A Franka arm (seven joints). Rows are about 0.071 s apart.
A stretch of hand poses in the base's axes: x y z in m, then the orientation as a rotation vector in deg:
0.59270 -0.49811 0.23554 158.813 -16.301 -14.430
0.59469 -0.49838 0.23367 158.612 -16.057 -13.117
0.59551 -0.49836 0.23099 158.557 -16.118 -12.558
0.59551 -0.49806 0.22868 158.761 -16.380 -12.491
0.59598 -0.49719 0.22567 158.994 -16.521 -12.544
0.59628 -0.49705 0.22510 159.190 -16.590 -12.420
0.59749 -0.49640 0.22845 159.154 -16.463 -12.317
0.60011 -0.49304 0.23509 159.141 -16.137 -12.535
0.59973 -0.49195 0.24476 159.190 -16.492 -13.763
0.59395 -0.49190 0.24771 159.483 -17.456 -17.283
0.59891 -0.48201 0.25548 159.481 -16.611 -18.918
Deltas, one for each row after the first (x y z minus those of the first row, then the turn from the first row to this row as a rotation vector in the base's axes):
0.00199 -0.00027 -0.00187 -0.395 -0.832 0.339
0.00281 -0.00025 -0.00455 -0.526 -1.213 0.368
0.00281 0.00005 -0.00686 -0.328 -1.322 0.192
0.00328 0.00092 -0.00987 -0.087 -1.338 0.085
0.00358 0.00106 -0.01044 0.091 -1.460 0.051
0.00479 0.00171 -0.00709 0.037 -1.508 0.153
0.00741 0.00507 -0.00045 0.046 -1.316 0.352
0.00703 0.00616 0.00922 0.278 -0.534 -0.051
0.00125 0.00621 0.01217 1.138 1.676 -1.170
0.00621 0.01610 0.01994 1.385 2.887 -0.795

